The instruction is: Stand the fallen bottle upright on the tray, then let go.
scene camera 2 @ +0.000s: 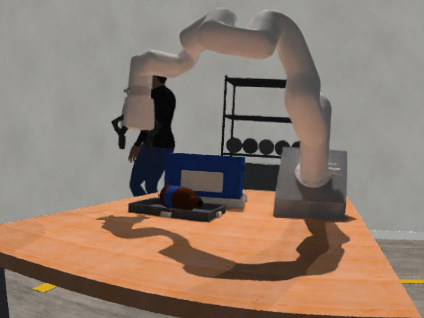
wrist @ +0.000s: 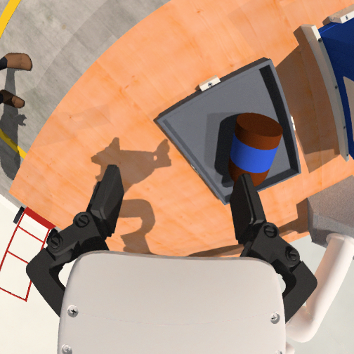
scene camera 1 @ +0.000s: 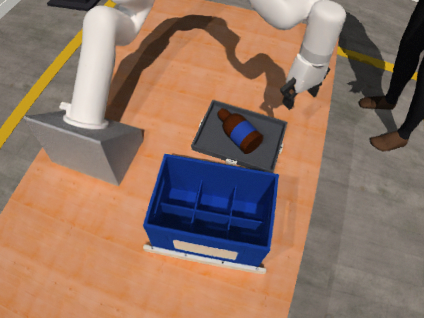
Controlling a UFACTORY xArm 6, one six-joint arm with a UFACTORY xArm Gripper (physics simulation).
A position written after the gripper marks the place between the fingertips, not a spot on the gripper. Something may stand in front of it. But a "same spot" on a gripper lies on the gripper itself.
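The gripper is visible in scene camera 2 [135, 149], and it appears in the wrist view and scene camera 1 too. On the gripper, [scene camera 1: 288, 100] and [wrist: 265, 220] are the same spot.
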